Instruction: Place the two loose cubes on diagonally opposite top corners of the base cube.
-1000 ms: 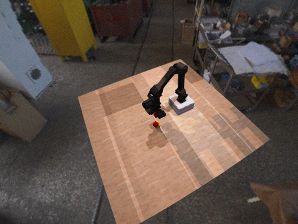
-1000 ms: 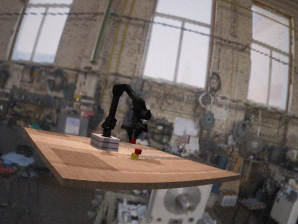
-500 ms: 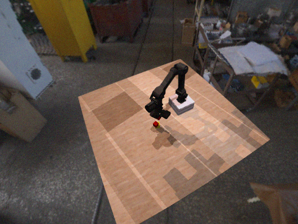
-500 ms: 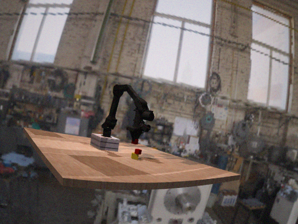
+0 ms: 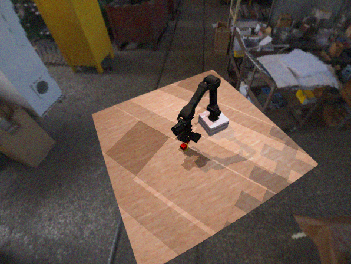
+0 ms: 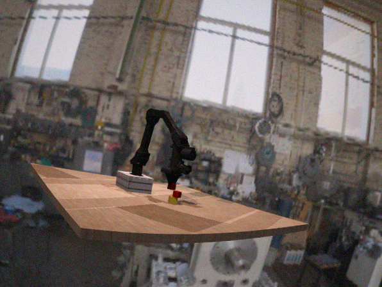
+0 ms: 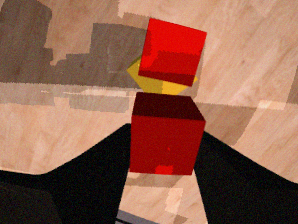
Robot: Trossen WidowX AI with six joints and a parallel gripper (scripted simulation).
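The yellow cube is 70 mm below my gripper tip, 20 mm ahead of it and 10 mm to the left of it.
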